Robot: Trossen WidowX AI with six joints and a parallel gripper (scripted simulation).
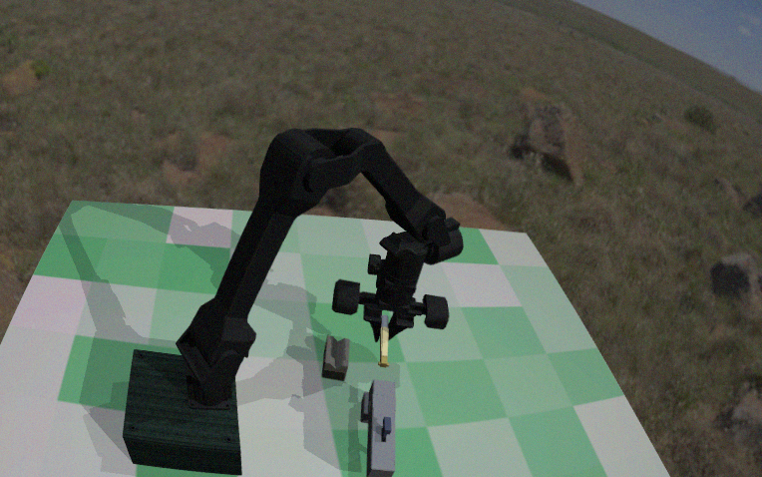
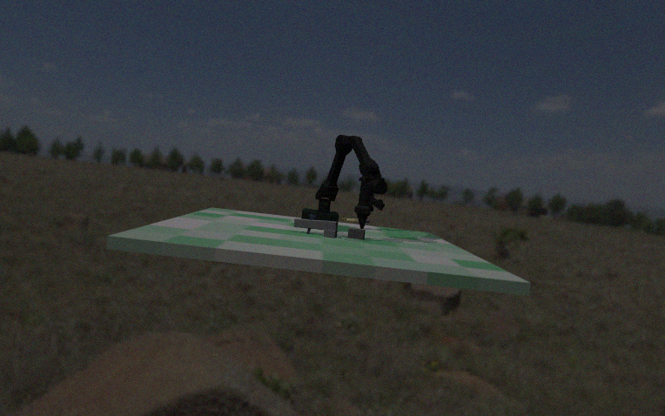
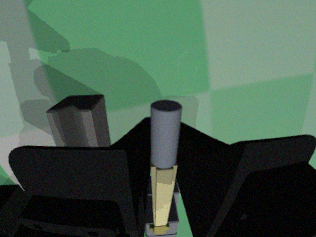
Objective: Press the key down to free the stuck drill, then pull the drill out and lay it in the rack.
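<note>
Right now my gripper tip is 80 mm past the rack, 30 mm above it and 10 mm to the left of it. Also, from my gripper tip: blue key: 210 mm to the right, 60 mm behind; drill: 40 mm to the right, 30 mm above, 10 mm behind; grey housing block: 190 mm to the right, 50 mm behind, 20 mm below.
</note>
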